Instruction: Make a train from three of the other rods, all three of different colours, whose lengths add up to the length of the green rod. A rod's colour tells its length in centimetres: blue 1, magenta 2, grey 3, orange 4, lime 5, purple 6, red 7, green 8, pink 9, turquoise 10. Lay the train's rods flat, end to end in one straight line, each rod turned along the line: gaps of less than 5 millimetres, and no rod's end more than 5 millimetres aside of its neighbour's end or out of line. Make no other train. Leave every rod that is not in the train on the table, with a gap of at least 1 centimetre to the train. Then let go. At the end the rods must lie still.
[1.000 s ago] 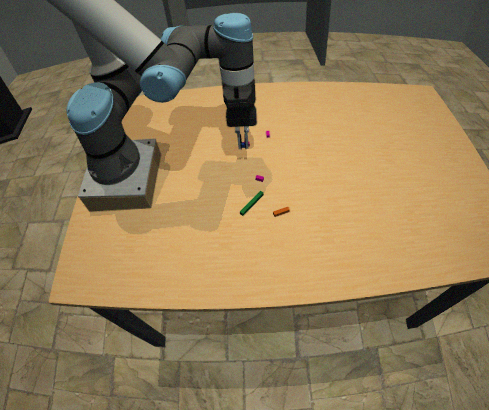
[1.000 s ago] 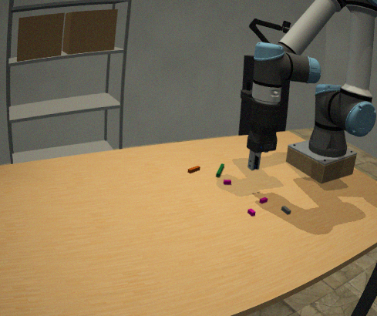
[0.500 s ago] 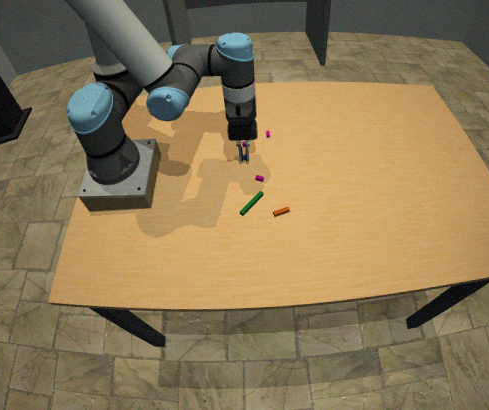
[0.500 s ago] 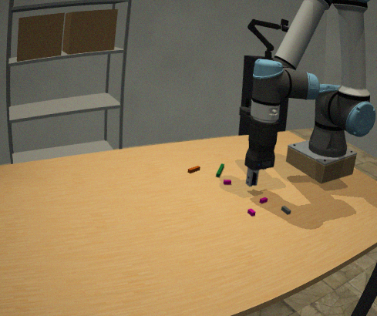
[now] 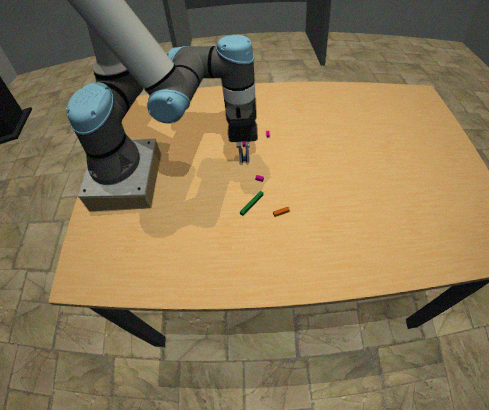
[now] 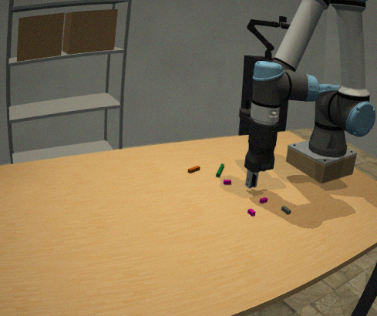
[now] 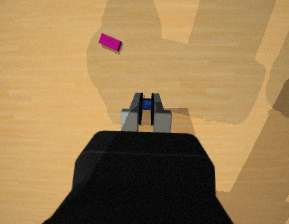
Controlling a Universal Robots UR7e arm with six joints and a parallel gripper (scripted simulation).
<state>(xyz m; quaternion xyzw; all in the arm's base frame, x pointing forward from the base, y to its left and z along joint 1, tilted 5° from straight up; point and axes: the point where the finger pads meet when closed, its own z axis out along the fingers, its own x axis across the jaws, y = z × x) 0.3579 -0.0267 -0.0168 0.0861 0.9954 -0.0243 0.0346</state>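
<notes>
Right now my hand is 10 mm above the blue rod. The rest, counted from my hand: grey rod 140 mm to the left, 30 mm below; orange rod 180 mm to the right, 60 mm ahead, 30 mm below; green rod 140 mm to the right, 30 mm below, 10 mm behind.
</notes>
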